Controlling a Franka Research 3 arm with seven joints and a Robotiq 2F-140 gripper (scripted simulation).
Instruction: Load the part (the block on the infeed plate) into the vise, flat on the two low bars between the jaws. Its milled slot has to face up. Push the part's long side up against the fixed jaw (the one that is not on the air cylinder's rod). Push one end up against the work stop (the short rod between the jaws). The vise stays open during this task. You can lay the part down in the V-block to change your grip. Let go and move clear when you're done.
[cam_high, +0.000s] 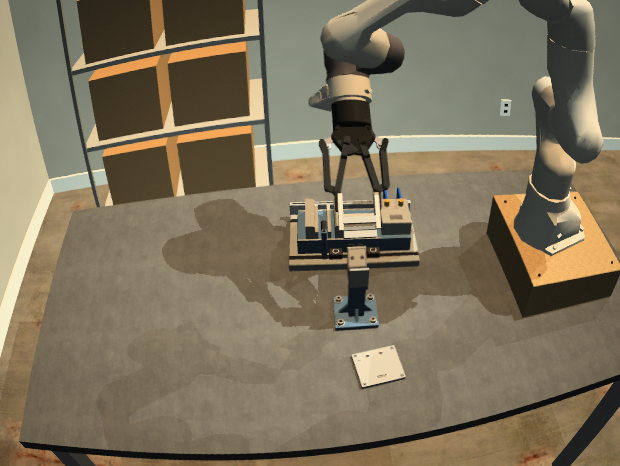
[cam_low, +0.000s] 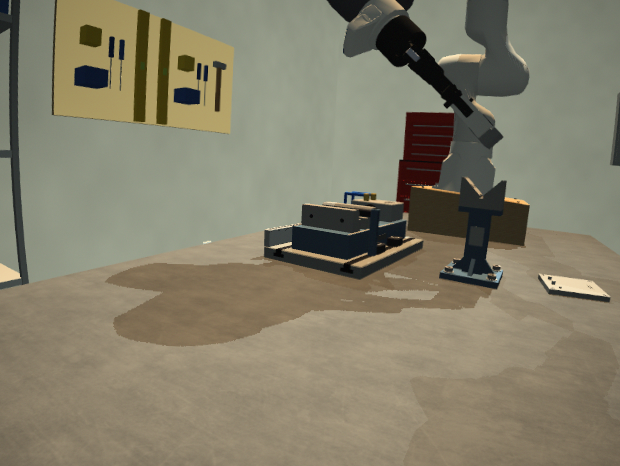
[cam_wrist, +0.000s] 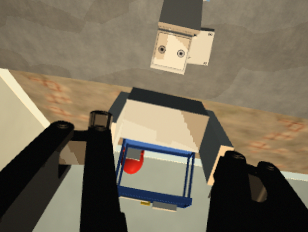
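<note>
Now: the part 2 cm to the left of my hand and 1 cm below it. Round my hand: moving jaw 21 cm to the right, 17 cm below, 1 cm behind; work stop rod 17 cm to the right, 16 cm below, 3 cm ahead; cylinder rod 20 cm to the right, 17 cm below, 6 cm behind.
</note>
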